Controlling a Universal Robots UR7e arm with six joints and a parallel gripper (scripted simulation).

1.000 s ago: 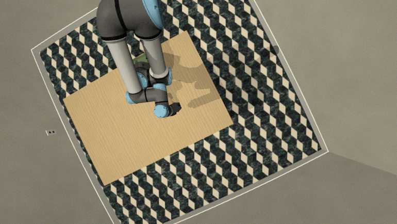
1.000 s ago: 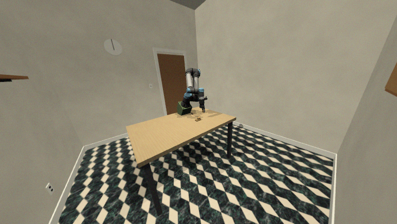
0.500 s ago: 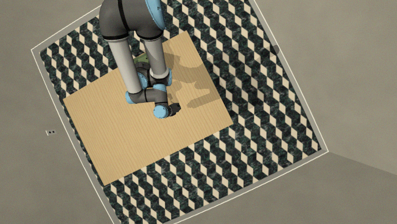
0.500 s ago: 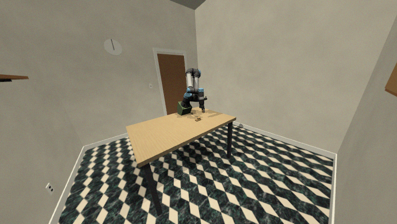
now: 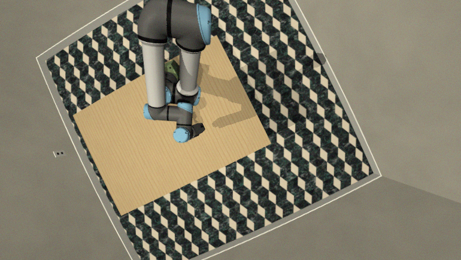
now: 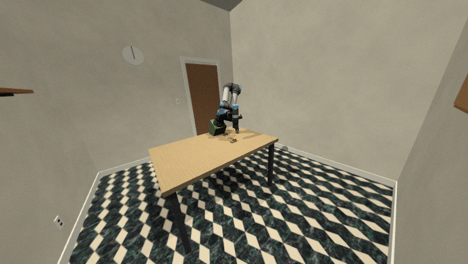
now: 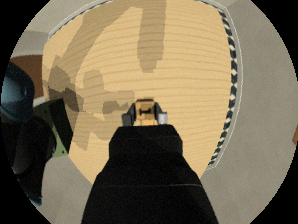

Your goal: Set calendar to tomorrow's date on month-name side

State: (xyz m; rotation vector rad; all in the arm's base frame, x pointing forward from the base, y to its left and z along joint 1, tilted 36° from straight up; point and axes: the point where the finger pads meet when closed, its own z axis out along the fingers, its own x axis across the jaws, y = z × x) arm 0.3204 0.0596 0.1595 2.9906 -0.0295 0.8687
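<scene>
The wooden tray is 110 mm below my hand and 70 mm to the right of it. Round my hand: wooden cube (10 mm below).
</scene>
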